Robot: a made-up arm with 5 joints.
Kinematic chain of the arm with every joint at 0, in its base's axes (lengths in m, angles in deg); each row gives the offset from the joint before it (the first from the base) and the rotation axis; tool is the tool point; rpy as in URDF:
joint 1: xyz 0.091 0 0.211 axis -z
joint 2: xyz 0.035 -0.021 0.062 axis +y
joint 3: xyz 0.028 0 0.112 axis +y
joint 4: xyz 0.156 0 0.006 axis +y
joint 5: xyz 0.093 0.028 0 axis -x
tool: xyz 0 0 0 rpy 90 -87.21 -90
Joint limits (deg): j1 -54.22..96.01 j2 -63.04..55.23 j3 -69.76..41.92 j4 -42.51..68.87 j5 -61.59..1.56
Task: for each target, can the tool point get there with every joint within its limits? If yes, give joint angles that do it. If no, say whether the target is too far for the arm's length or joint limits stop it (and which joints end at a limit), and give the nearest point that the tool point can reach.
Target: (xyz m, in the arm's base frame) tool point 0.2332 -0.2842 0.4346
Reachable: yes | joints 64.69 5.97 -17.70 2.09 -46.89
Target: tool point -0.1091 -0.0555 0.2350
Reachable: no: joint limits stop it (at a limit: joint 1, joint 3, joint 4) | nearest point 0.0837 -0.1358 0.1799 | short by 0.216 m
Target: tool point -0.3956 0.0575 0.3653
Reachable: no: too far | nearest point -0.1625 0.0300 0.4667 | short by 0.256 m
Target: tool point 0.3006 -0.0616 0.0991
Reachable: yes | joints 18.21 44.48 27.96 -2.63 -36.62
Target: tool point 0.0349 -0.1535 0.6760
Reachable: no: too far | nearest point 0.0831 -0.1417 0.6214 | short by 0.074 m
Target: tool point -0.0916 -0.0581 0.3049
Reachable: no: joint limits stop it (at a limit: joint 2, joint 3, joint 4) | nearest point -0.1523 -0.0774 0.4667 | short by 0.174 m
